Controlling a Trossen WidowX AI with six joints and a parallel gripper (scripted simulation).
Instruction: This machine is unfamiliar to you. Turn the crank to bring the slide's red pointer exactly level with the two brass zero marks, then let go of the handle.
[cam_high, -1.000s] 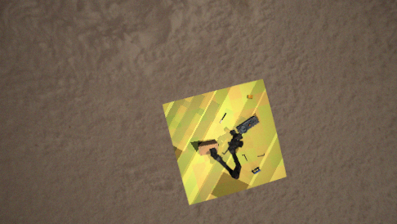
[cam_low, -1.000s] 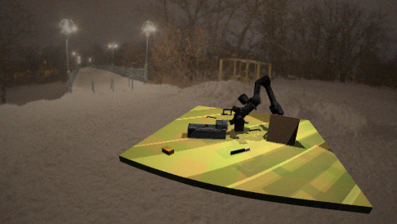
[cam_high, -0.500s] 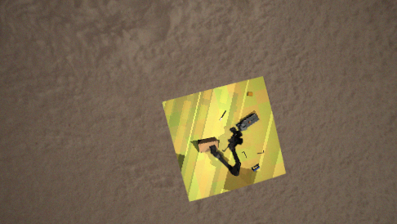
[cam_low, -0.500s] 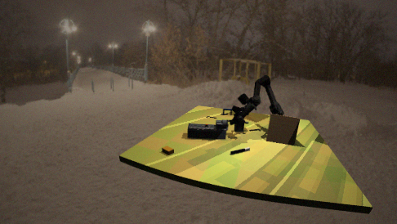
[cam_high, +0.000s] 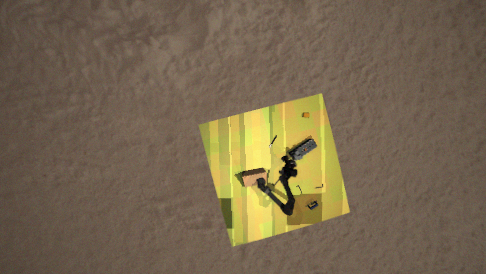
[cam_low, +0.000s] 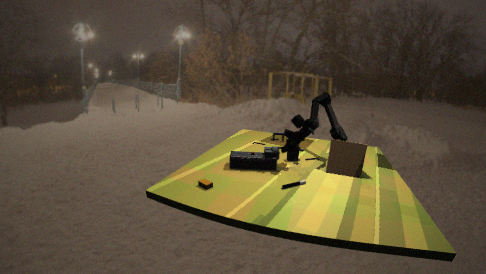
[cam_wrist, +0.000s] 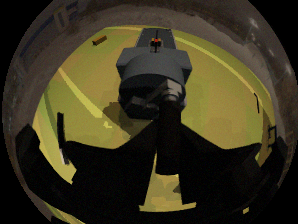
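Now: gripper tip 2 cm past the crank handle and 2 cm below it. The rest, counted from my gripper tip: black stick (10 cm behind, 22 cm to the left, 8 cm below); then red pointer (16 cm ahead, 5 cm to the left, 1 cm below); then grey block (7 cm behind, 13 cm to the right, 6 cm below).
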